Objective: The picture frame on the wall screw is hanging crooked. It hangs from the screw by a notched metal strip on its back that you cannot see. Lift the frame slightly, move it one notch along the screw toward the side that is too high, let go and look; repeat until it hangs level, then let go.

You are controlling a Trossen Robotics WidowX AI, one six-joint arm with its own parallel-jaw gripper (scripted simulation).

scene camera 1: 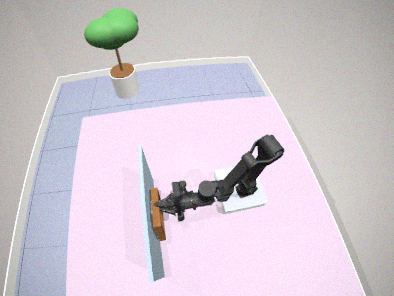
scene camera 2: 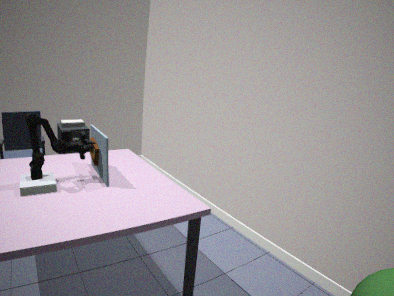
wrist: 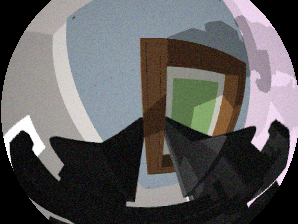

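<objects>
Gripper (scene camera 1: 154,206) visible; with it I carry a brown wooden picture frame.
</objects>
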